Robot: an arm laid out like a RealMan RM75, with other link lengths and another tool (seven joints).
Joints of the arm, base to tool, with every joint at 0 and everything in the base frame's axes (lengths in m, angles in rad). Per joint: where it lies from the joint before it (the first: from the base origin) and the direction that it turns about. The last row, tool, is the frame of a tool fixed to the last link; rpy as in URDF.
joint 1: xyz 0 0 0.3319 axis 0 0 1
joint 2: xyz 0 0 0 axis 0 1 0
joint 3: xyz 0 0 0.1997 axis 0 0 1
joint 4: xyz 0 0 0 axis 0 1 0
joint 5: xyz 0 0 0.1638 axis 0 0 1
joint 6: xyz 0 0 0 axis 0 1 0
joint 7: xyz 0 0 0.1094 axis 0 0 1
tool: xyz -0.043 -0.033 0.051 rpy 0 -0.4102 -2.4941
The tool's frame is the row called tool.
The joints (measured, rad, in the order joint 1, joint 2, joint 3, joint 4, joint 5, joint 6, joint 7), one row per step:
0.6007 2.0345 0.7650 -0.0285 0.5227 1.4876 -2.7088
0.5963 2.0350 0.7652 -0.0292 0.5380 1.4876 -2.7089
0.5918 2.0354 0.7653 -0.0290 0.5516 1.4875 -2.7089
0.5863 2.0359 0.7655 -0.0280 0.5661 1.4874 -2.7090
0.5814 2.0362 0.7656 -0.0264 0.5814 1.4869 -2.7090
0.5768 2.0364 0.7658 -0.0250 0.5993 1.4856 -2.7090
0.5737 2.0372 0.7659 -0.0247 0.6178 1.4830 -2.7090
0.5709 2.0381 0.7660 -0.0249 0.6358 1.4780 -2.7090
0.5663 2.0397 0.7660 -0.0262 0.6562 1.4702 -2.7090
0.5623 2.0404 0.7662 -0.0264 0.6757 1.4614 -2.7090
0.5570 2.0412 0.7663 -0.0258 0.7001 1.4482 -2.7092
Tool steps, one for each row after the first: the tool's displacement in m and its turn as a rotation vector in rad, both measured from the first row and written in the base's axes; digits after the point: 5 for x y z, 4 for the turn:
0.00240 -0.00020 0.00224 0.0116 0.0074 -0.0115
0.00461 -0.00050 0.00418 0.0217 0.0146 -0.0218
0.00706 -0.00098 0.00620 0.0325 0.0228 -0.0331
0.00935 -0.00133 0.00833 0.0438 0.0315 -0.0441
0.01191 -0.00151 0.01085 0.0570 0.0409 -0.0568
0.01433 -0.00142 0.01321 0.0701 0.0496 -0.0700
0.01702 -0.00115 0.01530 0.0823 0.0567 -0.0852
0.02093 -0.00109 0.01737 0.0954 0.0635 -0.1063
0.02468 -0.00084 0.01949 0.1080 0.0697 -0.1267
0.02963 -0.00053 0.02192 0.1229 0.0771 -0.1540

